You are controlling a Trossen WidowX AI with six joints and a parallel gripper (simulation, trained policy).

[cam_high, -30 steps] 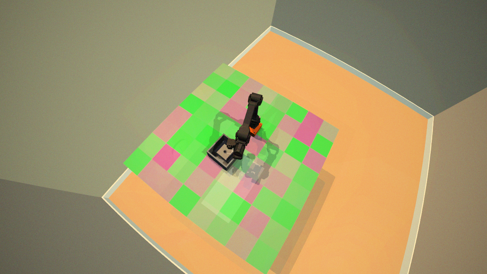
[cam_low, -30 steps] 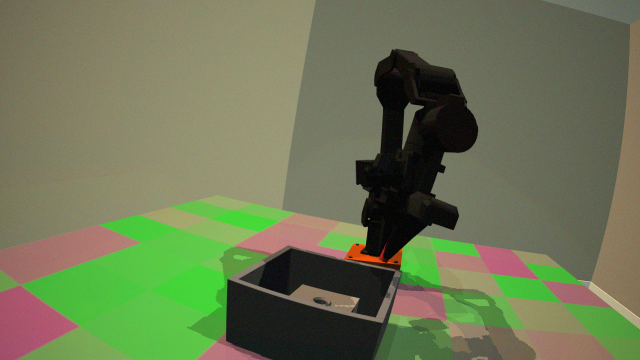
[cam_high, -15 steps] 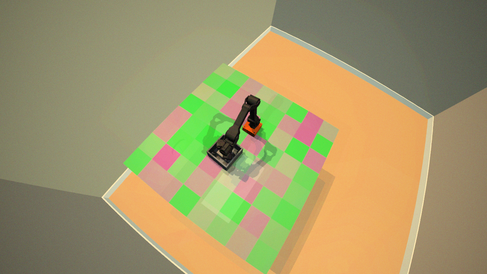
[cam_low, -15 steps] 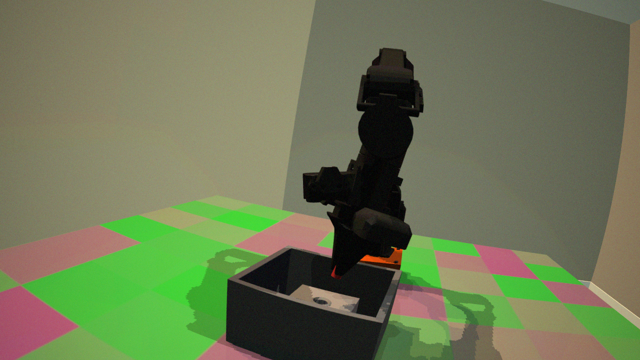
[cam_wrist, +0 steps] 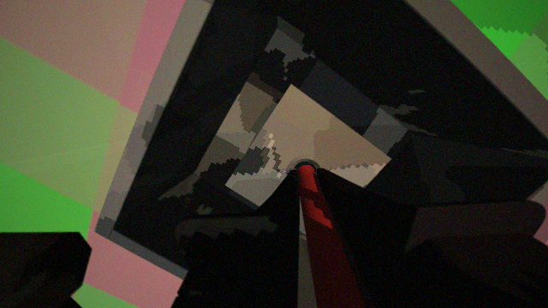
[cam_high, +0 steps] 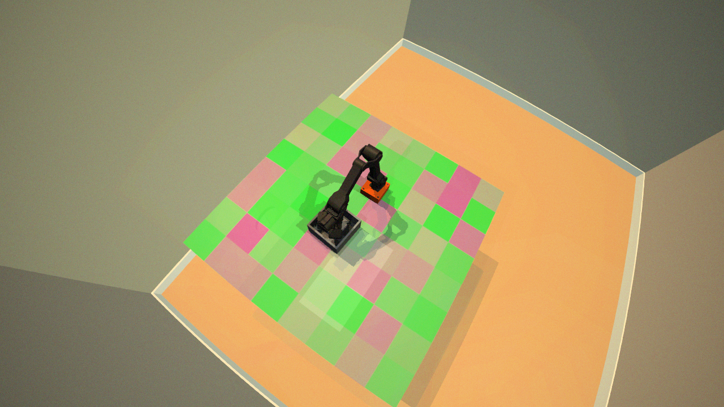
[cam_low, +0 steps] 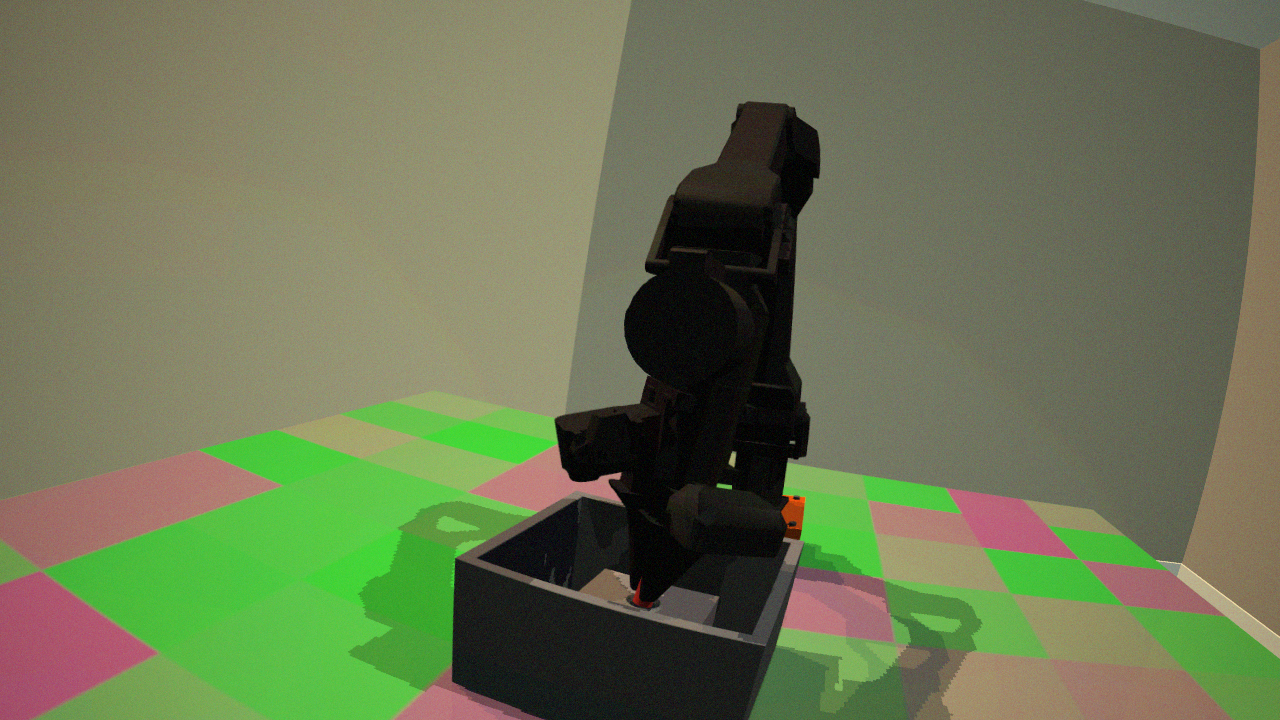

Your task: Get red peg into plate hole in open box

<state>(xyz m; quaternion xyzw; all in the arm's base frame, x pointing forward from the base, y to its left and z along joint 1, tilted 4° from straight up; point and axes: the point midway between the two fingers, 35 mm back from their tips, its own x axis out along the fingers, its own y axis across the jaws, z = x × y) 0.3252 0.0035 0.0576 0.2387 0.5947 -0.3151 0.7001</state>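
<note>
The red peg is 10 mm behind my gripper tip, 10 mm to the left of it and 30 mm above it. The rest, counted from my gripper tip: dark box 40 mm below.
</note>
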